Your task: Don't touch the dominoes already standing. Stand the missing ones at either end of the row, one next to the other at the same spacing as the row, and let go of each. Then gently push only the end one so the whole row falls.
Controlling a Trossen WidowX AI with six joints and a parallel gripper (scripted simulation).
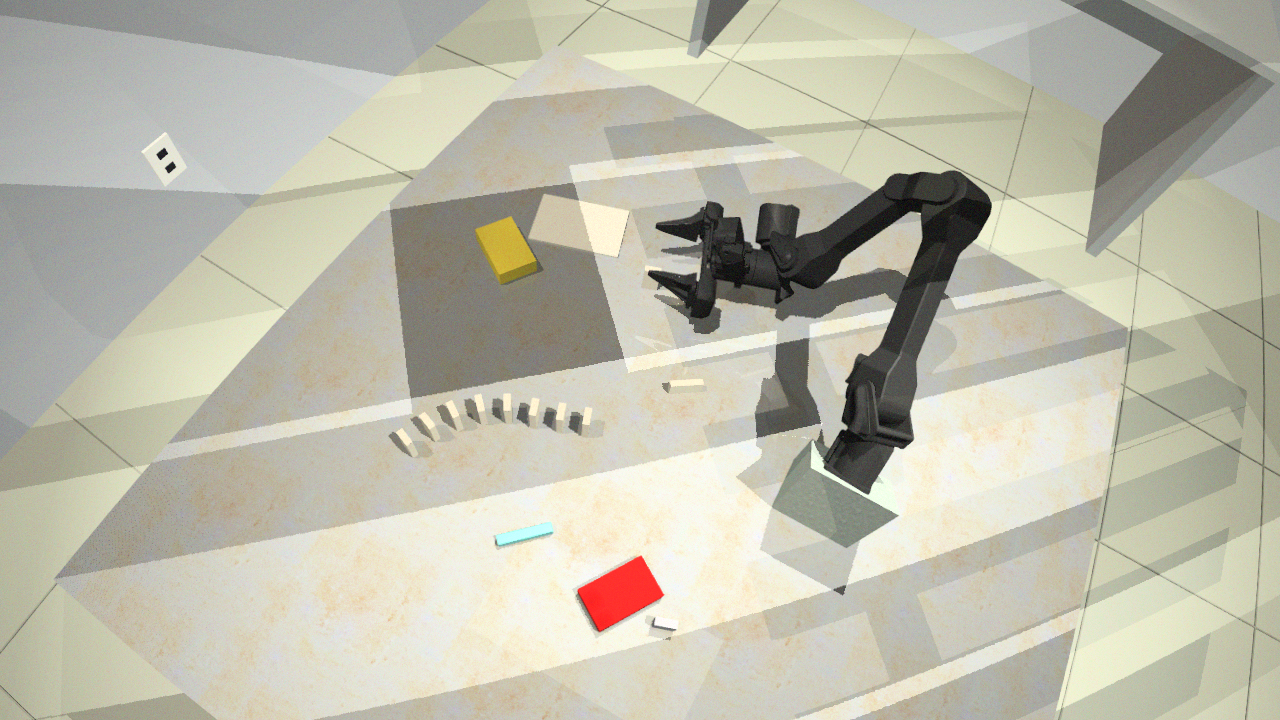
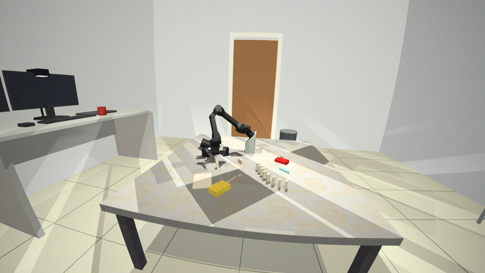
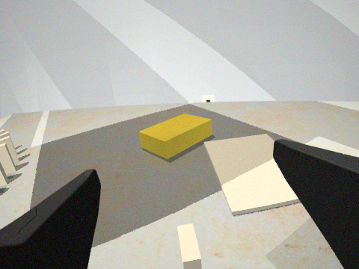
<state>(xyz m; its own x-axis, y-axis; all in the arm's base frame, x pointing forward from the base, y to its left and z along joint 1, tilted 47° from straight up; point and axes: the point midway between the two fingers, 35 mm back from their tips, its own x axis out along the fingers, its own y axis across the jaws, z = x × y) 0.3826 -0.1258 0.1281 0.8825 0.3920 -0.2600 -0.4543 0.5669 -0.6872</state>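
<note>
The white sheet is 16 cm ahead of my gripper tip, 9 cm below it and 3 cm to the right of it. The rest, counted from my gripper tip: red block 43 cm to the left, 26 cm behind, 8 cm below; yellow block 21 cm ahead, 10 cm to the left, 8 cm below; cyan bar 44 cm to the left, 11 cm behind, 9 cm below.
</note>
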